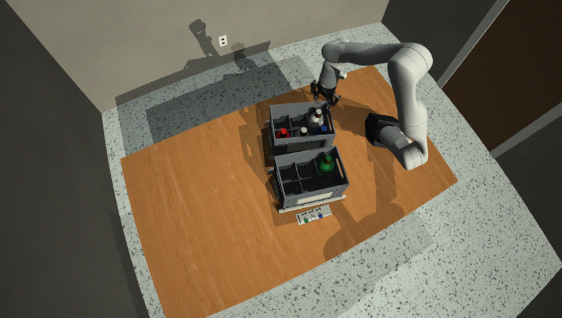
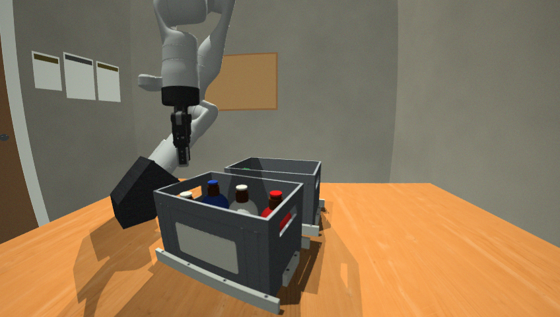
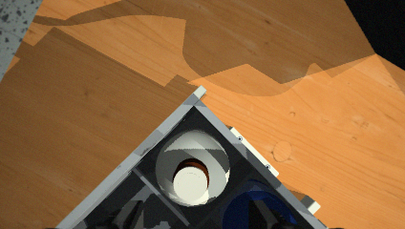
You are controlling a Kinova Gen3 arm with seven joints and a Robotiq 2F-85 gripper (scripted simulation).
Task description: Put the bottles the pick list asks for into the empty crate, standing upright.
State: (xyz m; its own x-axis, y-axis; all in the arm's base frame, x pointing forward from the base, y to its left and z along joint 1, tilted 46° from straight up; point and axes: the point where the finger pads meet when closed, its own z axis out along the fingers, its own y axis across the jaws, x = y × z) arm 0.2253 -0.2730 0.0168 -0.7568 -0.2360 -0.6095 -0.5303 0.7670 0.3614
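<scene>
My gripper is now 10 mm short of the blue bottle, 90 mm to the right of it and 160 mm above it. Also, from my hand: red bottle: 190 mm ahead, 50 mm to the left, 160 mm below; green bottle: 50 mm ahead, 230 mm to the left, 160 mm below; pick list: 150 mm ahead, 410 mm to the left, 240 mm below.
</scene>
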